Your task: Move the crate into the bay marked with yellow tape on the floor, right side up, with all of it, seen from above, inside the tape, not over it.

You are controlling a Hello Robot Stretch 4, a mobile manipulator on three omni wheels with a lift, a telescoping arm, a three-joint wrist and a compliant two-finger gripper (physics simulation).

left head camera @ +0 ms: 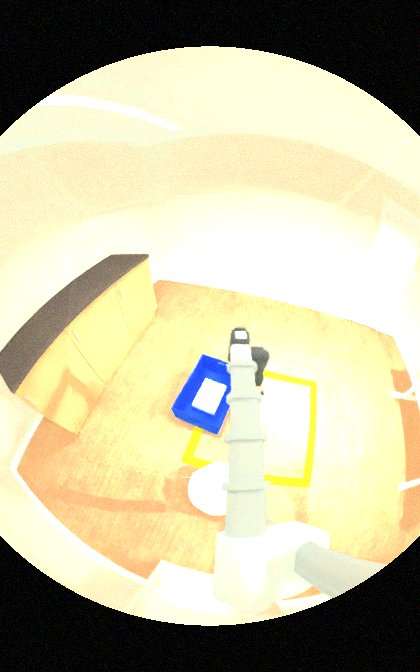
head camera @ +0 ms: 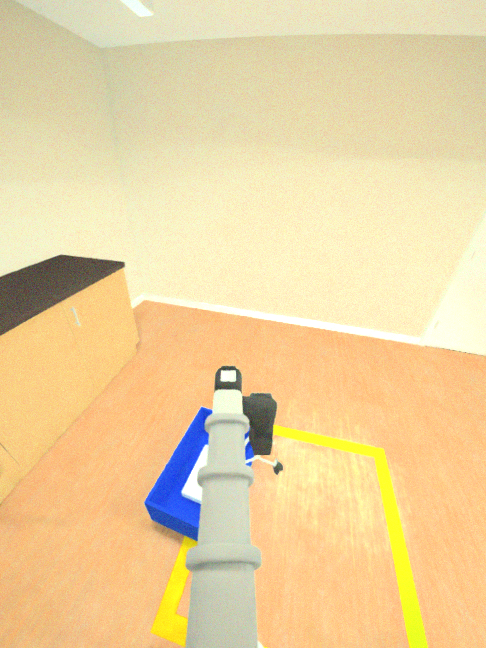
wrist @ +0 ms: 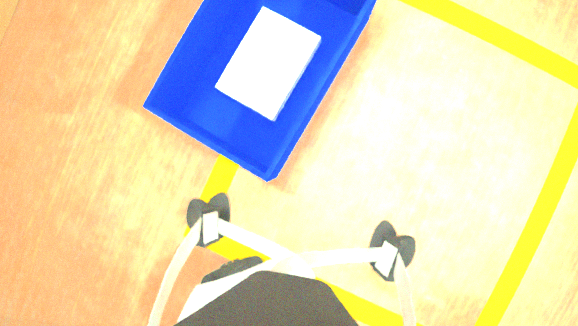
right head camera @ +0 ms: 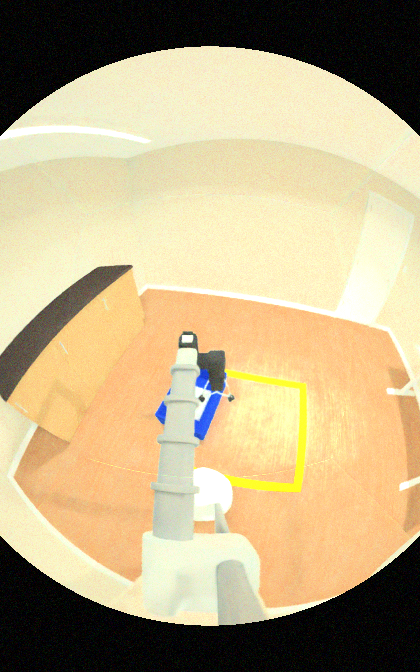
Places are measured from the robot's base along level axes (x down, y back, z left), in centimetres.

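Where they show: gripper, between the fingertips: [head camera: 255, 471] [wrist: 300, 225] [right head camera: 215, 399]; robot's base, origin of its link: [right head camera: 203, 493].
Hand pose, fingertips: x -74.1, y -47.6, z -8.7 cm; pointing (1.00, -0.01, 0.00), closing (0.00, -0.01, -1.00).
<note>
Each offset is from my fingertips to the centre of the thing.
The blue crate {dx +65.9, dy -33.3, dz +18.3 cm} [head camera: 172, 478] [left head camera: 220, 372] [right head camera: 212, 412] [wrist: 200, 85] stands right side up and turned askew, with a white box {dx +72.4, dy -33.3, dz +18.3 cm} [head camera: 194, 484] [left head camera: 209, 396] [right head camera: 201, 407] [wrist: 270, 62] inside. It lies across the left line of the yellow tape [head camera: 394, 518] [left head camera: 313, 430] [right head camera: 302, 435] [wrist: 541, 210], partly inside the bay and partly outside. My gripper [right head camera: 216, 398] [wrist: 300, 225] is open and empty, its fingertips wide apart. In the wrist view it hangs above the floor, nearer than the crate's near end and apart from it. My arm hides part of the crate in the head views.
A wooden cabinet [head camera: 78, 366] [left head camera: 100, 345] [right head camera: 85, 355] with a dark top stands left of the crate. My round white base [left head camera: 209, 490] [right head camera: 212, 490] is at the bay's near edge. White bars [left head camera: 410, 484] [right head camera: 411, 483] show at the far right. A wall [head camera: 292, 209] closes the back.
</note>
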